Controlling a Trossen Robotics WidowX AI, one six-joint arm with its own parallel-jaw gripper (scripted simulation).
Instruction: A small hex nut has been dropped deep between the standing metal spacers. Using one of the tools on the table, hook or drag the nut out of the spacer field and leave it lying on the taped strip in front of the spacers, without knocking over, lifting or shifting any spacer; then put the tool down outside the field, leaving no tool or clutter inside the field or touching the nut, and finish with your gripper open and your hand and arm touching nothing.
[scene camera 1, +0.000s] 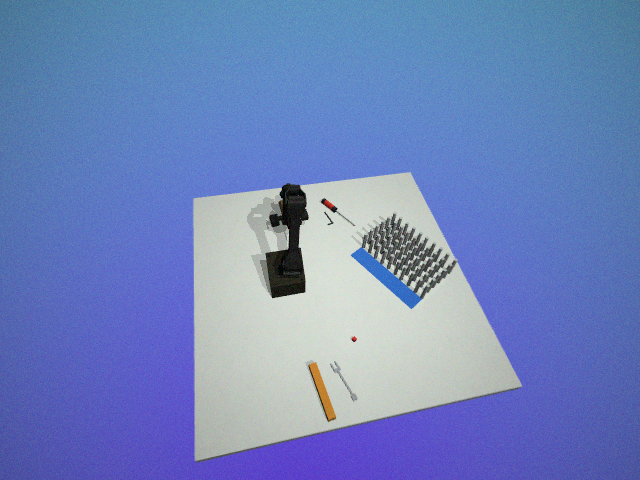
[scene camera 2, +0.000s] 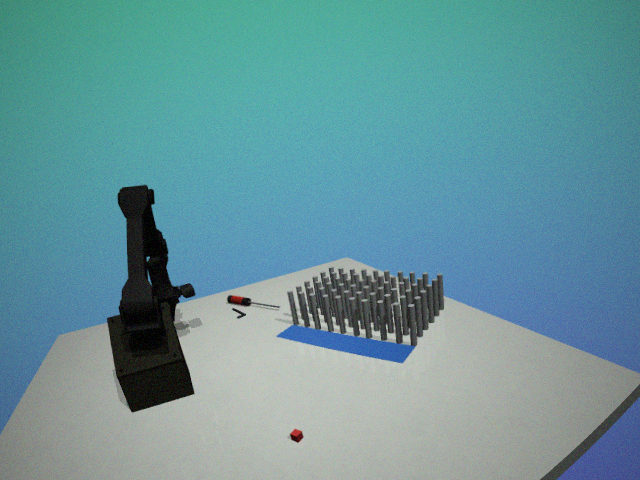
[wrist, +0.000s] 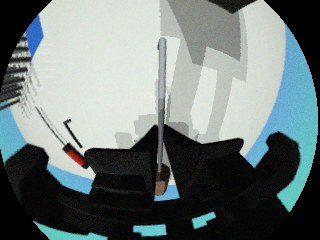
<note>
My gripper (scene camera 2: 172, 321) carries a grey rod tool (wrist: 162, 177). Also in view: a blue taped strip (scene camera 2: 366, 347).
My gripper also shows in the wrist view (wrist: 159, 127). The blue taped strip is seen too in scene camera 1 (scene camera 1: 404, 293).
</note>
